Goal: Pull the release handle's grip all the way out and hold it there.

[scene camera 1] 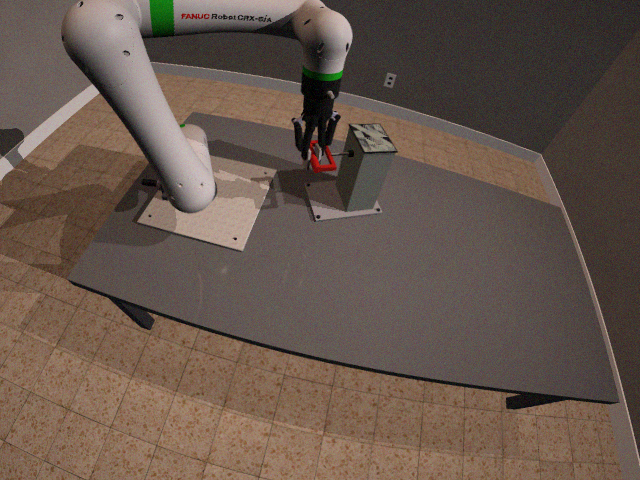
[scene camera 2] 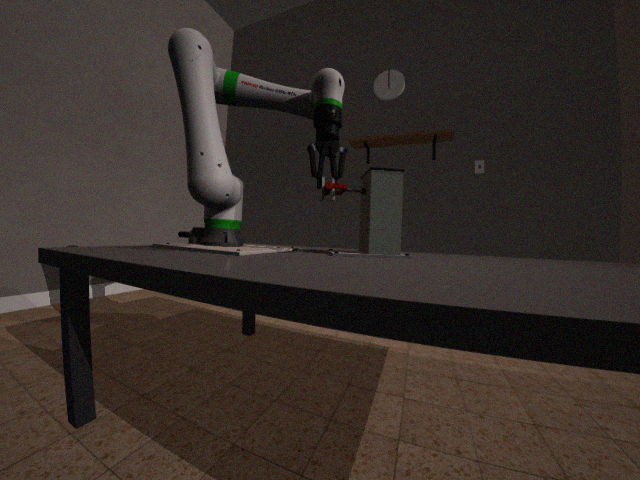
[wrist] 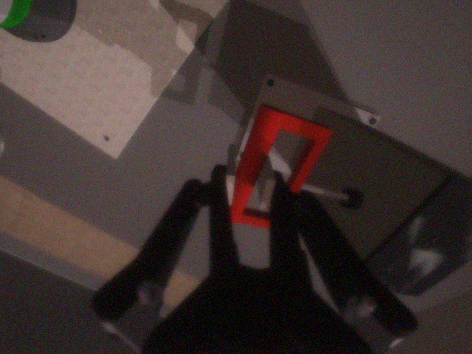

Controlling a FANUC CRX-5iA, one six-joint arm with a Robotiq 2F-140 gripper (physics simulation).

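Note:
The release handle's red rectangular grip (scene camera 1: 324, 167) (scene camera 2: 338, 186) (wrist: 260, 142) stands out from the side of a pale green-grey box (scene camera 1: 366, 178) (scene camera 2: 385, 214) (wrist: 380, 185). A thin metal rod (scene camera 1: 339, 153) (scene camera 2: 354, 190) (wrist: 325, 192) shows between the grip and the dark collar (scene camera 1: 351, 153) (wrist: 353, 198) on the box. My gripper (scene camera 1: 313, 153) (scene camera 2: 327, 192) (wrist: 246, 158) points down and is shut on the grip's outer bar, one finger outside it and the other inside the frame's opening. The inner finger hides part of the grip in the wrist view.
The box stands on a bolted base plate (scene camera 1: 330, 215) on the grey table (scene camera 1: 413, 289). The arm's light mounting plate (scene camera 1: 206, 227) (wrist: 85, 100) lies to the left. A wooden wall shelf (scene camera 2: 403, 138) shows behind the box in scene camera 2.

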